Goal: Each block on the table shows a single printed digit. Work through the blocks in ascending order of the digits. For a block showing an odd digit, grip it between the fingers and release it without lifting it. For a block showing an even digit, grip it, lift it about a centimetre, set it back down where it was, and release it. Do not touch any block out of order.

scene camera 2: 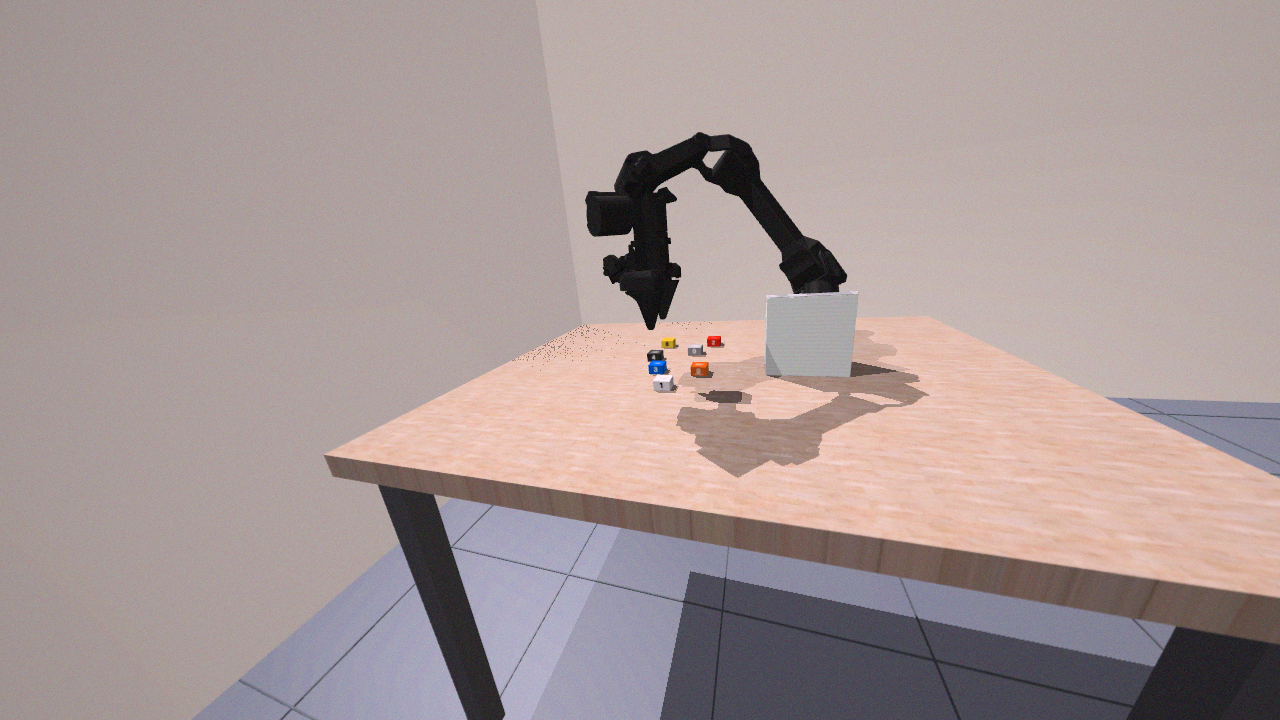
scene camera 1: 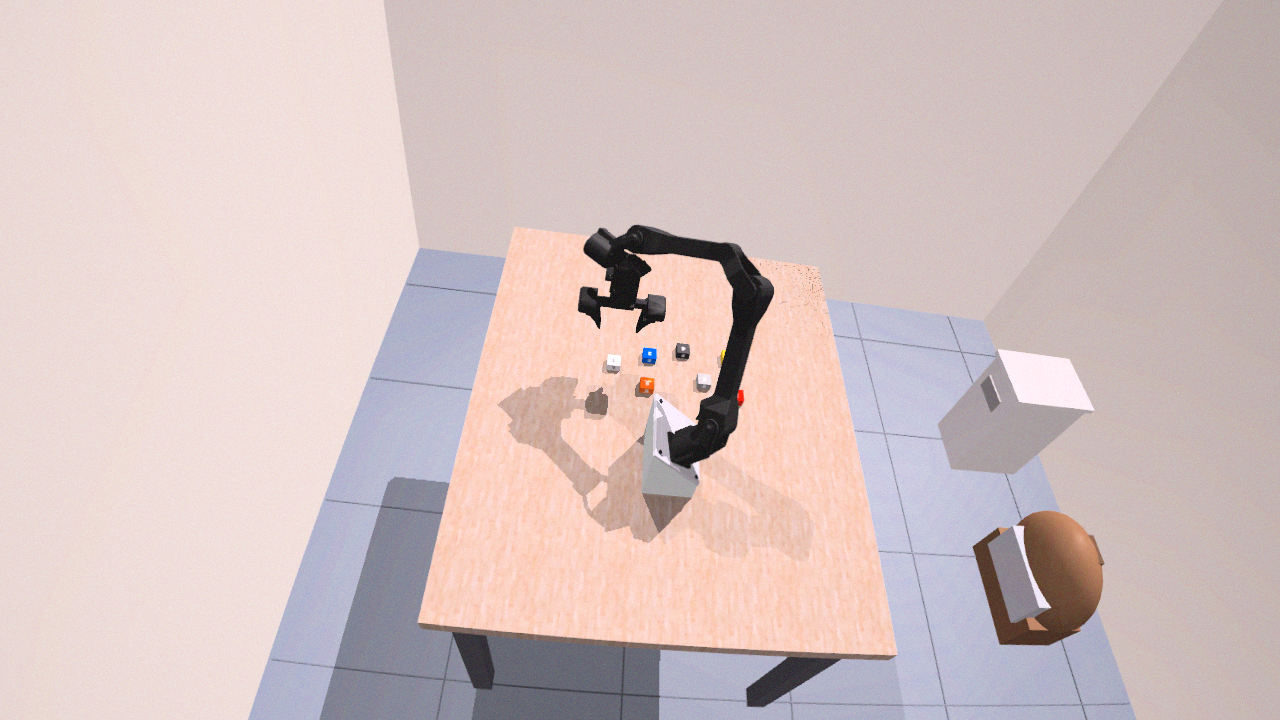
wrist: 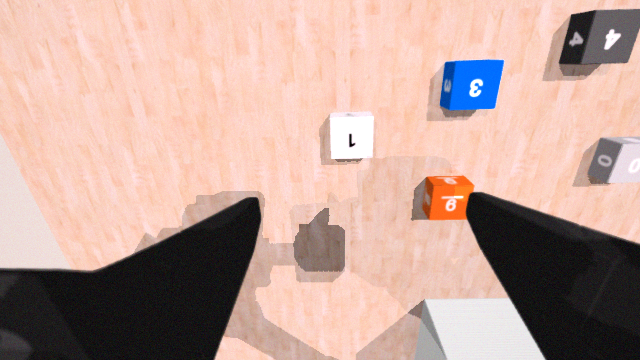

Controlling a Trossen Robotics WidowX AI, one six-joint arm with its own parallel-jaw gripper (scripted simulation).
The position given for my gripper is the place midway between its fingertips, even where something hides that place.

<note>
My gripper (scene camera 2: 657, 324) is open, holding nothing. Further things: a blue block 3 (wrist: 467, 85) and a white block 1 (wrist: 351, 133).
My gripper also shows in scene camera 1 (scene camera 1: 617, 329) and in the wrist view (wrist: 361, 205).
</note>
